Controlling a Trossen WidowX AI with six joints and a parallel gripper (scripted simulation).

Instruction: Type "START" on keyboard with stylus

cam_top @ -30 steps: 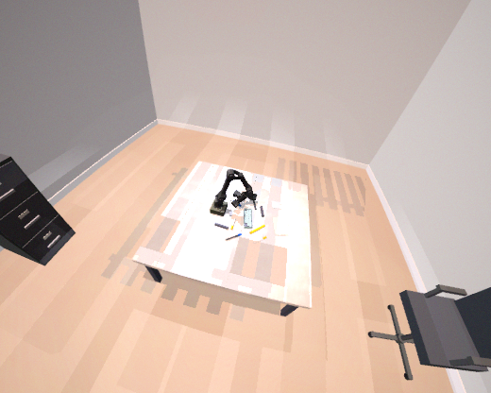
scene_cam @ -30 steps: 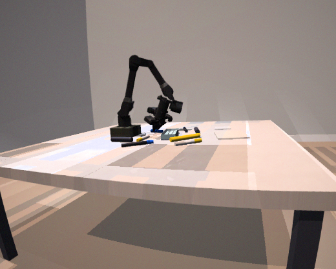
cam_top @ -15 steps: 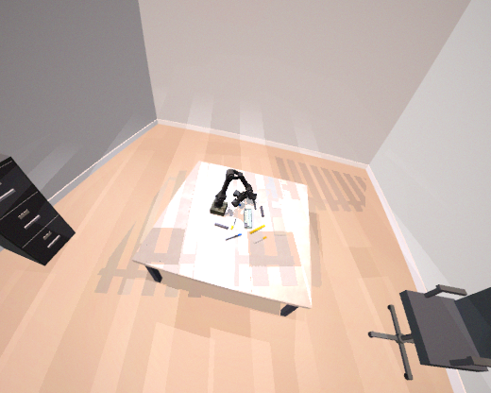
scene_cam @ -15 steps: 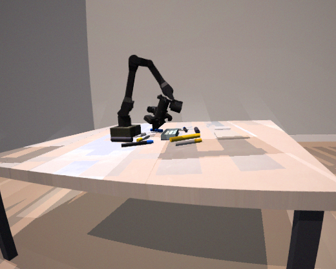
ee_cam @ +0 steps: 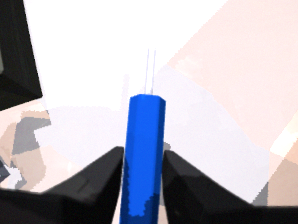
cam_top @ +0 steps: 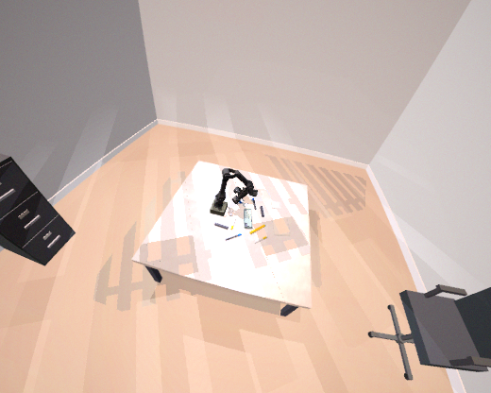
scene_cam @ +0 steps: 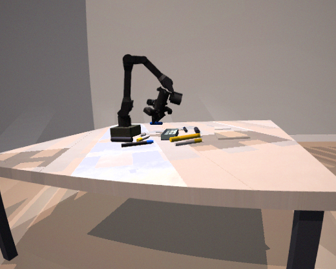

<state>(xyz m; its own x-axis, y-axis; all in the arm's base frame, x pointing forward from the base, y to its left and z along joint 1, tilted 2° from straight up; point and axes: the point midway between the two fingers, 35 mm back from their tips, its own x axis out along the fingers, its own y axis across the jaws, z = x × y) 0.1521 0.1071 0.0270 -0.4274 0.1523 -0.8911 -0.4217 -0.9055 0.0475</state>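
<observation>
My gripper tip is 10 mm past the blue stylus and 10 mm to the right of it. From my gripper tip the other things lie so: white paper sheet 440 mm ahead, 160 mm to the right, 50 mm below.
</observation>
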